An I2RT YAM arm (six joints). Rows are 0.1 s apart.
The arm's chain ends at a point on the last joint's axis. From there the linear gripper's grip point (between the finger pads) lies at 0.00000 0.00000 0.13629 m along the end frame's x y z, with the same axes.
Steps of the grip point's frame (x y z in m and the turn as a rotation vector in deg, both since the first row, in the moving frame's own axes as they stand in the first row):
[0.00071 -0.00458 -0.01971 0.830 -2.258 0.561]
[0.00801 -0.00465 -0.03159 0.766 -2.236 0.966]
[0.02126 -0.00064 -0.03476 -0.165 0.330 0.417]
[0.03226 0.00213 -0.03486 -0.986 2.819 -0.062]
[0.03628 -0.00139 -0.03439 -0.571 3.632 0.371]
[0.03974 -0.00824 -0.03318 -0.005 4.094 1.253]
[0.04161 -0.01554 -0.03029 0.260 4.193 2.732]
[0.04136 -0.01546 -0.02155 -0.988 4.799 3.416]
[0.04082 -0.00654 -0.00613 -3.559 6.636 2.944]
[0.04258 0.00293 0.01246 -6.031 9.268 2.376]
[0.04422 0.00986 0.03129 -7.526 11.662 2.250]
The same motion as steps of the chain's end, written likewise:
[0.00607 -0.00258 -0.01959 0.830 -2.258 0.561]
[0.01331 -0.00278 -0.03147 0.766 -2.236 0.966]
[0.02048 -0.00104 -0.03476 -0.165 0.330 0.417]
[0.02556 -0.00021 -0.03467 -0.986 2.819 -0.062]
[0.02765 -0.00278 -0.03411 -0.571 3.632 0.371]
[0.03001 -0.00836 -0.03283 -0.005 4.094 1.253]
[0.03163 -0.01516 -0.02992 0.260 4.193 2.732]
[0.03004 -0.01815 -0.02105 -0.988 4.799 3.416]
[0.02530 -0.01538 -0.00495 -3.559 6.636 2.944]
[0.02097 -0.01178 0.01499 -6.031 9.268 2.376]
[0.01711 -0.00840 0.03527 -7.526 11.662 2.250]

